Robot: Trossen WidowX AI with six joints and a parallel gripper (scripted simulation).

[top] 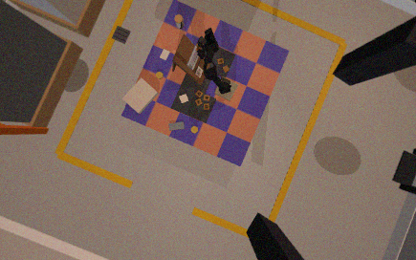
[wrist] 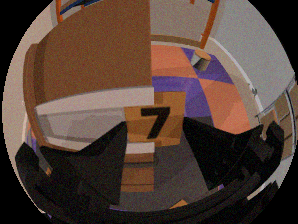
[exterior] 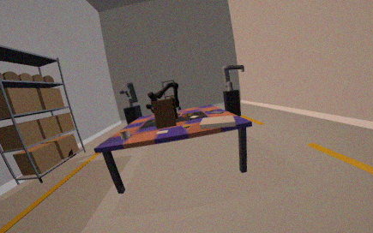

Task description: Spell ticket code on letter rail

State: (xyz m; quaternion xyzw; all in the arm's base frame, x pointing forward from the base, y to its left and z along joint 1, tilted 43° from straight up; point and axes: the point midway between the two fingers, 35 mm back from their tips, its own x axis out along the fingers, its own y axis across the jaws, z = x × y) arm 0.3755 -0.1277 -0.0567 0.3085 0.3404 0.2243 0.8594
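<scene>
Right now the white ticket is 140 mm to the left of my gripper tip, 90 mm behind it and 80 mm below it. Round my gripper tip: brown letter tile: right at my gripper tip; dark mat: 190 mm behind, 160 mm to the left, 150 mm below; beige slab: 630 mm to the left, 280 mm ahead, 140 mm below.
</scene>
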